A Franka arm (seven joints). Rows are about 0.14 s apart.
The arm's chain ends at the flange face. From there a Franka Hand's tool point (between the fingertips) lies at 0.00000 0.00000 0.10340 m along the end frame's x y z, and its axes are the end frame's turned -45 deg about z.
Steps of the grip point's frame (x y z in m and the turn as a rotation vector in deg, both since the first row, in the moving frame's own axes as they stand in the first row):
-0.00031 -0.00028 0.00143 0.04 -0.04 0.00
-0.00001 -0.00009 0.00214 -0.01 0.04 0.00
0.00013 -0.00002 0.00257 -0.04 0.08 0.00
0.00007 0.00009 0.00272 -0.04 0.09 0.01
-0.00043 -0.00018 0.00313 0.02 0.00 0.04
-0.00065 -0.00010 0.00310 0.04 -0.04 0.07
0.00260 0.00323 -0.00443 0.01 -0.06 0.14
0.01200 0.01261 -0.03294 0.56 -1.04 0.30
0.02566 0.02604 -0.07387 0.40 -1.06 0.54
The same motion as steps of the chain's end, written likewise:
-0.00032 0.00002 0.00143 0.00 -0.06 0.00
-0.00013 -0.00002 0.00214 0.02 0.04 0.00
-0.00008 -0.00006 0.00257 0.03 0.08 0.00
-0.00005 0.00008 0.00272 0.04 0.09 0.01
-0.00041 0.00020 0.00313 0.01 -0.01 0.04
-0.00043 0.00039 0.00310 0.00 -0.06 0.07
0.00421 0.00038 -0.00443 -0.04 -0.05 0.14
0.01945 -0.00018 -0.03292 -0.34 -1.13 0.30
0.03842 -0.00056 -0.07385 -0.47 -1.03 0.54

